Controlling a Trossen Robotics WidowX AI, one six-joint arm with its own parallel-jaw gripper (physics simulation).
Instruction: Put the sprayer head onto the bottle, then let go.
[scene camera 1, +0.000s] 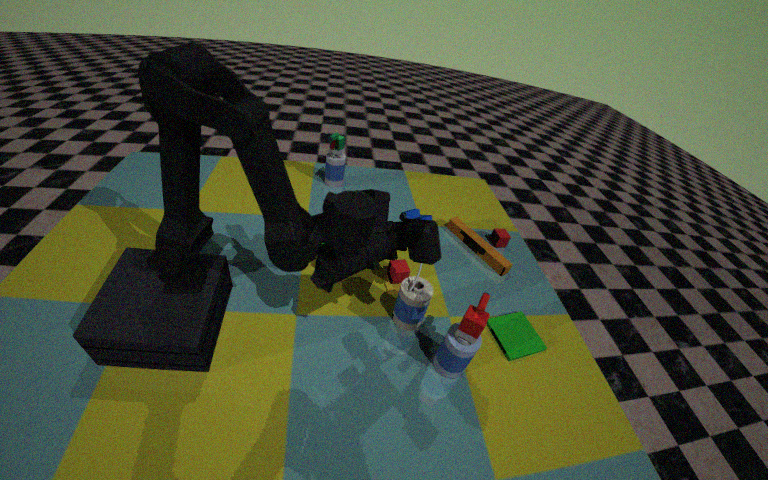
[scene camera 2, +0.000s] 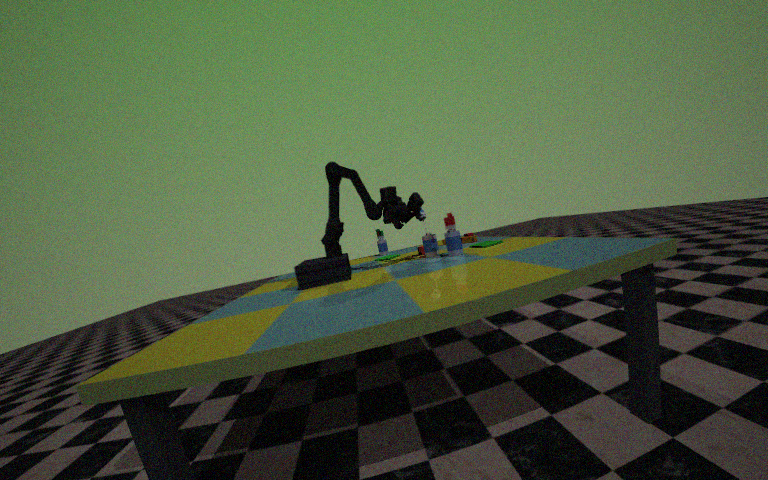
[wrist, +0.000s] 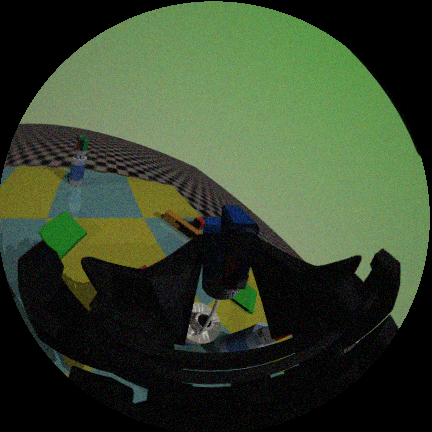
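Pixels of known places: gripper, fingertip midpoint: (scene camera 2: 418, 211) (wrist: 225, 240); arm's base, link origin: (scene camera 1: 185, 279) (scene camera 2: 333, 256).
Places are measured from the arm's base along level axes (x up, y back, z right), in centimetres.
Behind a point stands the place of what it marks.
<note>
My gripper (scene camera 1: 420, 240) @(x 12.2, y -42.1, z -0.7 cm) (scene camera 2: 417, 207) @(x 12.2, y -42.1, z -0.7 cm) (wrist: 225, 240) @(x 12.2, y -42.1, z -0.7 cm) is shut on the blue sprayer head (scene camera 1: 415, 215) @(x 14.5, y -40.2, z -0.2 cm) (wrist: 240, 219) @(x 15.2, y -38.1, z -0.2 cm), whose body is partly hidden by the fingers. It holds the head above the open bottle, tilted. The pale dip tube (scene camera 1: 419, 273) @(x 4.3, y -42.2, z 3.9 cm) (wrist: 215, 306) @(x 5.6, y -42.3, z 3.2 cm) hangs down from it to the bottle's top. The white bottle with a blue band (scene camera 1: 410, 311) @(x -2.8, y -41.3, z 7.2 cm) (scene camera 2: 430, 245) @(x -3.9, y -41.5, z 7.2 cm) (wrist: 214, 327) @(x 0.5, y -43.5, z 6.4 cm) stands upright, with a dark round mouth. The tube's lower end overlaps the mouth in the wrist view; whether it is inside, I cannot tell. The head and the bottle's neck are apart.
A bottle with a red head (scene camera 1: 454, 357) @(x -2.0, y -46.2, z 18.3 cm) (scene camera 2: 453, 242) @(x -3.6, y -46.7, z 18.6 cm) stands close beside the open bottle. A bottle with a green head (scene camera 1: 335, 169) @(x -2.5, y -31.5, z -46.5 cm) (scene camera 2: 382, 245) @(x -2.7, y -31.1, z -46.5 cm) (wrist: 77, 171) @(x -3.5, y -32.1, z -46.5 cm) stands farther back. Red cubes (scene camera 1: 398, 272) @(x -5.2, y -42.3, z -5.4 cm) (scene camera 1: 500, 237) @(x -5.2, y -75.3, z -17.3 cm), an orange bar (scene camera 1: 488, 254) @(x -6.3, y -69.0, z -11.7 cm) and a green tile (scene camera 1: 516, 335) @(x -8.0, y -65.7, z 12.1 cm) lie around.
</note>
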